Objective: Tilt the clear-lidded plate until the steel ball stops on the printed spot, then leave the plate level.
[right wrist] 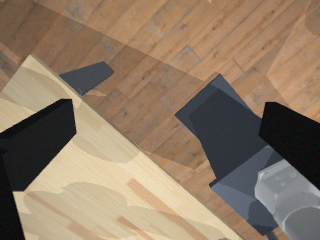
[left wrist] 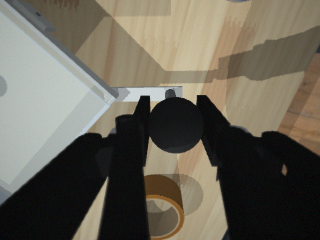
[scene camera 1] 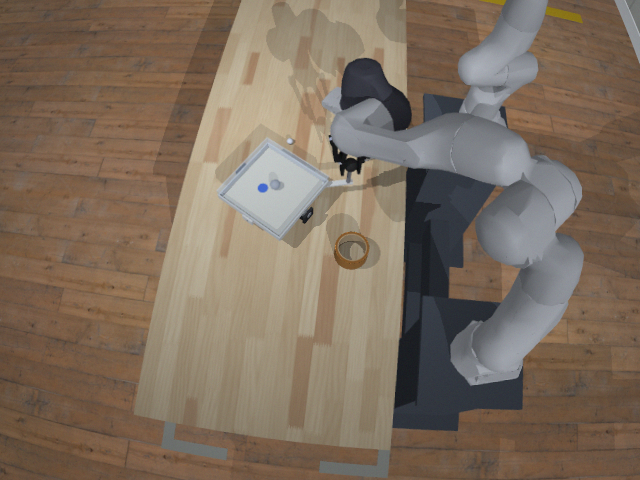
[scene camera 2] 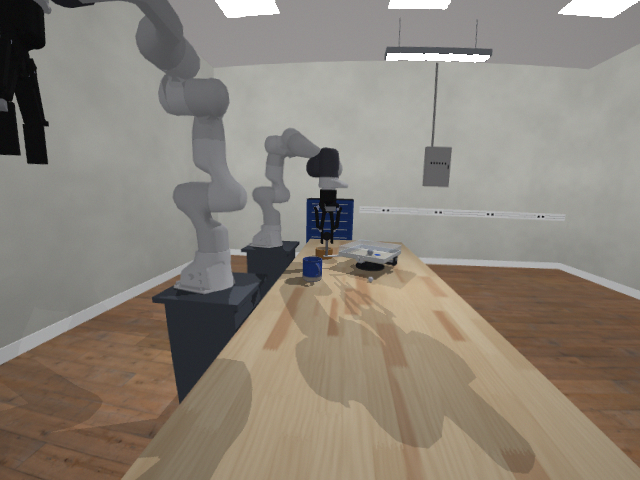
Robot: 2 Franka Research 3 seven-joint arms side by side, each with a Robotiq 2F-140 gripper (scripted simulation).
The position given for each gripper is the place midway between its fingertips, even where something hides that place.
In view: the left gripper (left wrist: 173,110), the right gripper (scene camera 2: 24,160) and an orange-brown ring (scene camera 1: 355,237).
The right gripper also shows in the right wrist view (right wrist: 168,117). The right wrist view does not show the orange-brown ring: it is out of frame.
